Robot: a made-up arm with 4 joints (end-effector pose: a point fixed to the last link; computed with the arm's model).
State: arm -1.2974 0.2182 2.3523 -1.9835
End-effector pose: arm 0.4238 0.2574 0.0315 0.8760 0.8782 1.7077
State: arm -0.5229 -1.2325 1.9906 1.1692
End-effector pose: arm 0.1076 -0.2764 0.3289 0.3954 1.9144 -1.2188
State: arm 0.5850 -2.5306 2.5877 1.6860
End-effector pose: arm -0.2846 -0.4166 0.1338 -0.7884 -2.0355 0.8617
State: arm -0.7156 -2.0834 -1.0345 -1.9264
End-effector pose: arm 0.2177 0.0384 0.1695 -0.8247 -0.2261 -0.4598
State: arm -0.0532 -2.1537 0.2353 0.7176
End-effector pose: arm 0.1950 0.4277 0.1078 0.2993 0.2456 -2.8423
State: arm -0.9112 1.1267 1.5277 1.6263
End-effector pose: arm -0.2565 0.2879 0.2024 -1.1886 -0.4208 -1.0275
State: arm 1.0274 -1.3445 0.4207 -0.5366
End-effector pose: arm -0.1088 0.0300 0.1567 -0.0927 1.2124 -0.9223
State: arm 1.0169 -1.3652 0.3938 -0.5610
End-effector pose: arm -0.1115 0.0327 0.1517 -0.1023 1.1805 -0.9090
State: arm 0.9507 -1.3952 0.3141 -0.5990
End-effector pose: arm -0.1197 0.0428 0.1382 -0.1267 1.0672 -0.8686
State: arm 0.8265 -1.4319 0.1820 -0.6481
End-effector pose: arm -0.1297 0.0594 0.1141 -0.1722 0.8753 -0.8075
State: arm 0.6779 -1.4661 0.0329 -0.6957
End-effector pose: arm -0.1351 0.0774 0.0844 -0.2325 0.6593 -0.7508
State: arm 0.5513 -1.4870 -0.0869 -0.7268
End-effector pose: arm -0.1352 0.0917 0.0594 -0.2863 0.4842 -0.7167
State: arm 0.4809 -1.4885 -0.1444 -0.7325
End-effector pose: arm -0.1352 0.0993 0.0465 -0.3104 0.3913 -0.7060
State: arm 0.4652 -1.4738 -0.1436 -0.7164
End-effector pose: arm -0.1381 0.1009 0.0455 -0.3033 0.3747 -0.7098
